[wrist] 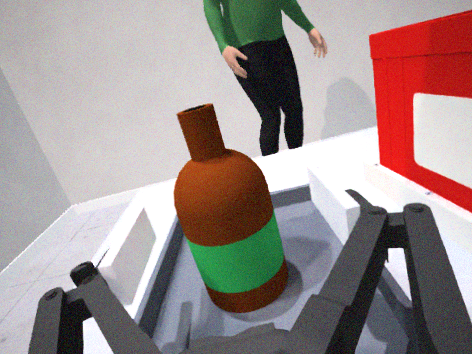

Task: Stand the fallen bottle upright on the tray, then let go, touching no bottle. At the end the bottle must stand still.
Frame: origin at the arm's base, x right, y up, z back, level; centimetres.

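Seen in the pictures: gripper, fingertip midpoint: (228, 203).
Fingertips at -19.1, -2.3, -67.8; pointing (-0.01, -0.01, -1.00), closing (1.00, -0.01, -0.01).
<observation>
Offsets run from my fingertips to a thing's top centre, as dx, dy, dz. "spot": to the spot under its first point.
The brown bottle @[-0.4, +7.6, -0.2] (227, 200) with a green band stands upright on the grey tray @[spot: +6.9, -6.9, -11.2] (295, 196) in the middle of the wrist view; the view itself is tilted. Its neck points up and its base rests on the tray floor. My gripper (228, 203) is open and holds nothing. Its white fingertip pads show left and right of the bottle, with a visible gap on each side. How far the bottle reaches in between the fingers is hard to tell.
A red box-like frame @[spot: +18.1, +0.9, -8.6] (392, 115) with a pale panel stands at the right, beyond the right finger. A person (270, 70) in a green top and black trousers stands behind the white table edge. A grey wall is at the far left.
</observation>
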